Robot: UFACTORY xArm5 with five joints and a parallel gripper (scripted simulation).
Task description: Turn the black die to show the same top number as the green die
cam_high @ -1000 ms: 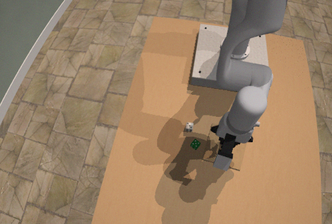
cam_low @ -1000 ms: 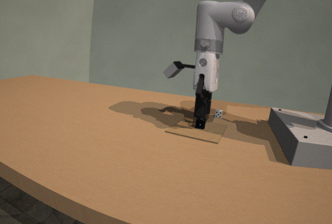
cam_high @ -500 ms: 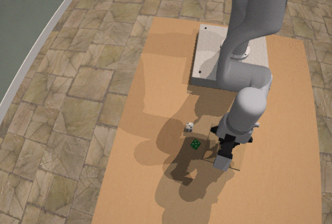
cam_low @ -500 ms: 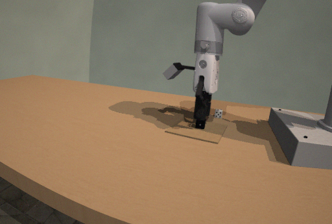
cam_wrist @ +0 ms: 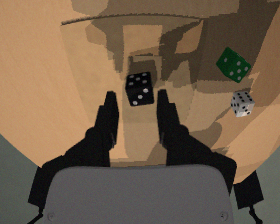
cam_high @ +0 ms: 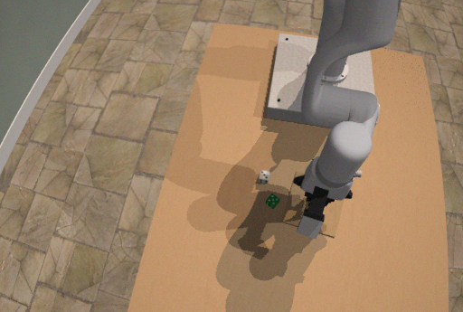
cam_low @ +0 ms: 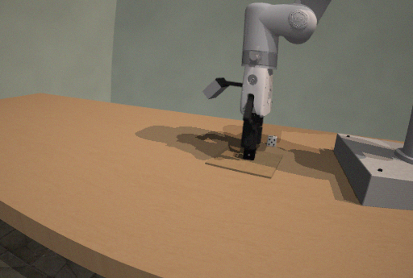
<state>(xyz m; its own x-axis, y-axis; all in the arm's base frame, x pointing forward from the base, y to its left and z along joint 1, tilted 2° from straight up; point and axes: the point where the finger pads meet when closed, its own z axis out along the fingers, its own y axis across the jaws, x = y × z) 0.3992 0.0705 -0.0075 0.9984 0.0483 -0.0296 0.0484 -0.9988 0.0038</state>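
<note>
My hand is 40 mm above the black die. The rest, counted from my hand: tan mat (50 mm below); then green die (100 mm to the right, 40 mm below, 40 mm ahead); then white die (140 mm to the right, 40 mm below, 20 mm behind).
</note>
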